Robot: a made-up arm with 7 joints. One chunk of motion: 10 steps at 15 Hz.
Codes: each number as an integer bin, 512 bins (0 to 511) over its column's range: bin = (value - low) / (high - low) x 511, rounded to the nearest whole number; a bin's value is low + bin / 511 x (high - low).
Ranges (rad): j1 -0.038..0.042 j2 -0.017..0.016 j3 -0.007..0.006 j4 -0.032..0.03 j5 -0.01..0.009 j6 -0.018..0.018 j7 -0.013..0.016
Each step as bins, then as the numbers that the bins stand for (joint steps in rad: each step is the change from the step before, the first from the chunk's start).
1 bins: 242 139 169 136 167 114 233
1 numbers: -0.00011 -0.00802 -0.00270 -0.01550 -0.00379 -0.00997 0.00022
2 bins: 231 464 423 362 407 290 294
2 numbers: -0.00184 0.01296 0.00376 0.01192 0.00513 0.00243 0.00368
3 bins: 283 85 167 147 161 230 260
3 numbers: 0.00631 -0.01151 -0.00275 -0.01416 -0.00401 -0.00180 0.00176
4 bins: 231 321 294 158 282 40 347
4 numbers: -0.00184 0.00373 0.00048 -0.01283 0.00049 -0.01518 0.00669
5 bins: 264 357 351 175 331 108 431
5 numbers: 0.00333 0.00605 0.00193 -0.01077 0.00231 -0.01039 0.01146
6 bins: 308 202 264 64 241 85 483
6 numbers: 0.01022 -0.00395 -0.00028 -0.02423 -0.00104 -0.01201 0.01441
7 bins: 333 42 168 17 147 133 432
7 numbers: 0.01413 -0.01429 -0.00273 -0.02994 -0.00453 -0.00863 0.01152
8 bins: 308 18 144 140 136 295 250
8 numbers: 0.01022 -0.01584 -0.00334 -0.01501 -0.00494 0.00278 0.00119
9 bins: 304 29 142 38 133 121 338
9 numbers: 0.00959 -0.01513 -0.00339 -0.02739 -0.00505 -0.00948 0.00618
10 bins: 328 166 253 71 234 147 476
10 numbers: 0.01335 -0.00628 -0.00056 -0.02339 -0.00130 -0.00764 0.01401
